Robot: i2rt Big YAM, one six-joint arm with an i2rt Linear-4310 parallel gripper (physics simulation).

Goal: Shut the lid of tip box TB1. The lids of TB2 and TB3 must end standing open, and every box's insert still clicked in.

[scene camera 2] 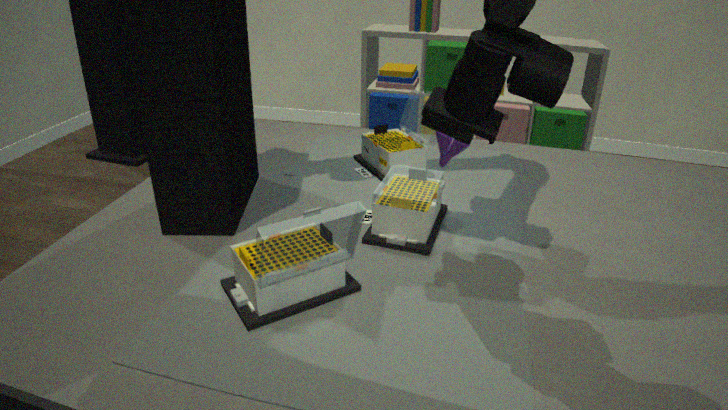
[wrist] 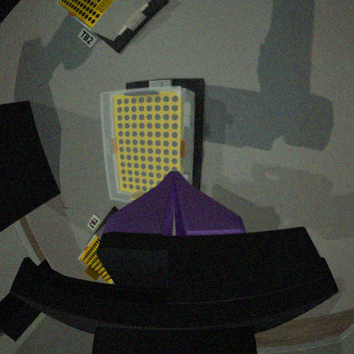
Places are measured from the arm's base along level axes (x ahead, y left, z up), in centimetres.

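Pixels of known places: gripper, fingertip midpoint: [scene camera 2: 442, 164].
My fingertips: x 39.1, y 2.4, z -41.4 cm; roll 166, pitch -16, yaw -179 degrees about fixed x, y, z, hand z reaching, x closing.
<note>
Ahead of a thing's pixels: the offset from my fingertips to its middle. "spot": to the spot under its first point.
Tip box TB1 @(dx -6.0, dy +0.8, dz -7.8 cm) [scene camera 2: 402, 224] [wrist: 150, 145] is the middle white box. Its clear lid @(spot: dx -1.5, dy +4.6, dz -3.9 cm) [scene camera 2: 436, 175] [wrist: 106, 150] lies over the yellow insert; I cannot tell whether it is fully shut. TB2 @(dx -14.4, dy +21.8, dz -8.4 cm) [scene camera 2: 381, 155] [wrist: 112, 20] is the far box, its clear lid [scene camera 2: 411, 114] standing open. TB3 @(dx -16.2, dy -20.0, dz -8.4 cm) [scene camera 2: 305, 285] [wrist: 96, 257] is the near box, its clear lid [scene camera 2: 354, 231] standing open. Their yellow inserts look level. My gripper [scene camera 2: 444, 164] [wrist: 173, 178] is shut and empty, its purple fingertips just above TB1's hinge side; contact is hidden.
A tall black column [scene camera 2: 203, 127] stands left of the boxes; a black shape [wrist: 25, 165] shows at the left of the wrist view. Dark bases @(spot: dx -11.4, dy -24.2, dz -11.2 cm) [scene camera 2: 305, 307] [wrist: 199, 135] lie under the boxes. A white shelf [scene camera 2: 369, 76] with coloured bins stands behind the table.
</note>
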